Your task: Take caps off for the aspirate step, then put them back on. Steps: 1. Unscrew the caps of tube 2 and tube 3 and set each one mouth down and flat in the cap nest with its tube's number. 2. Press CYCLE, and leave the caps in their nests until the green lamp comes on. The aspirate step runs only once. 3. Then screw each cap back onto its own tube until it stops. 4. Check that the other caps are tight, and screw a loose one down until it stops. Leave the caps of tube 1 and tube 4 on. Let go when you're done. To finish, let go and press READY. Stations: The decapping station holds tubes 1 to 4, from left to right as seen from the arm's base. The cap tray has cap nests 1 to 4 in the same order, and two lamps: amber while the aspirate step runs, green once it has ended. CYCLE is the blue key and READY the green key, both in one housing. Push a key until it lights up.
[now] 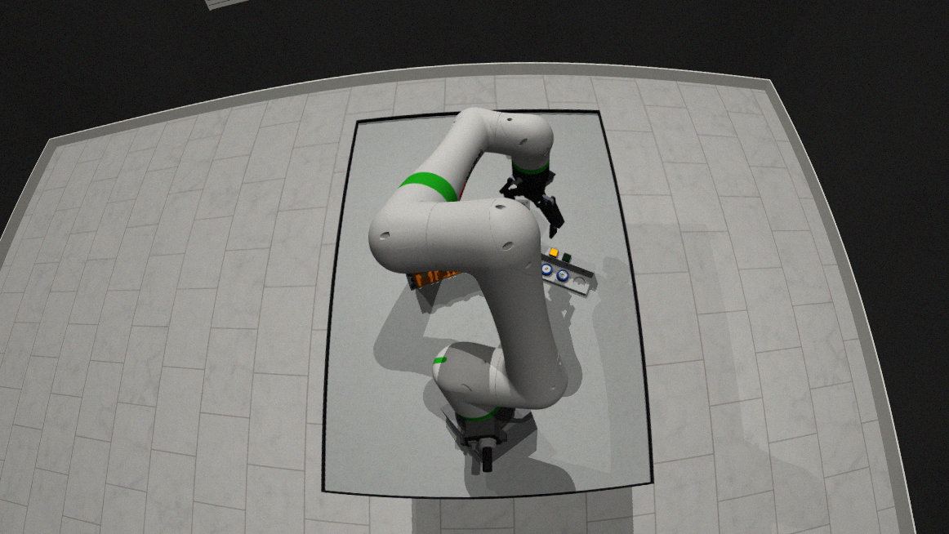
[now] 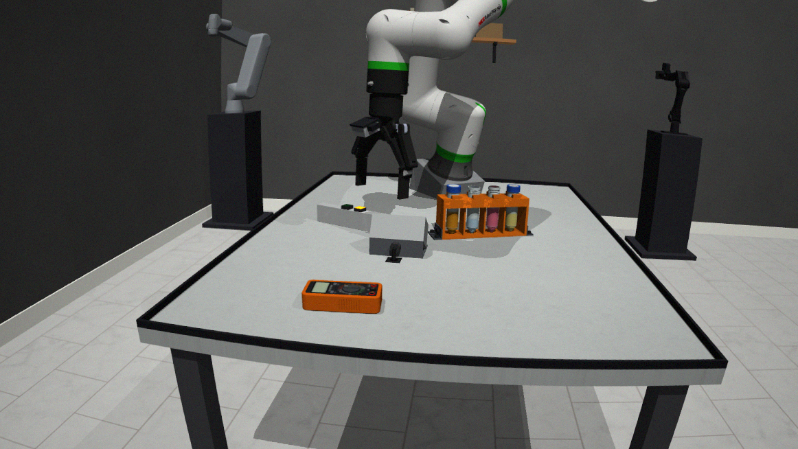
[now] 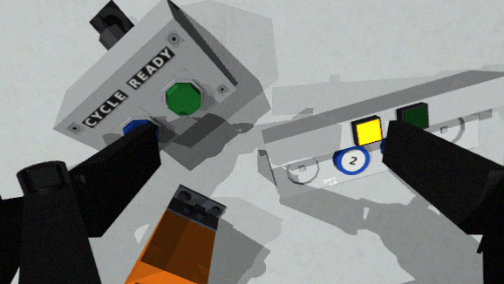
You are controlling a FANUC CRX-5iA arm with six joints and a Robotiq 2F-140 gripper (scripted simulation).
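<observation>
The cap 2 lies 10 cm behind my hand, 4 cm to the right of it and 11 cm below it. The rest, counted from my hand: green key: 6 cm ahead, 3 cm to the left, 5 cm below; grey key housing: 8 cm ahead, 6 cm to the left, 7 cm below; blue key: 6 cm ahead, 8 cm to the left, 5 cm below.
</observation>
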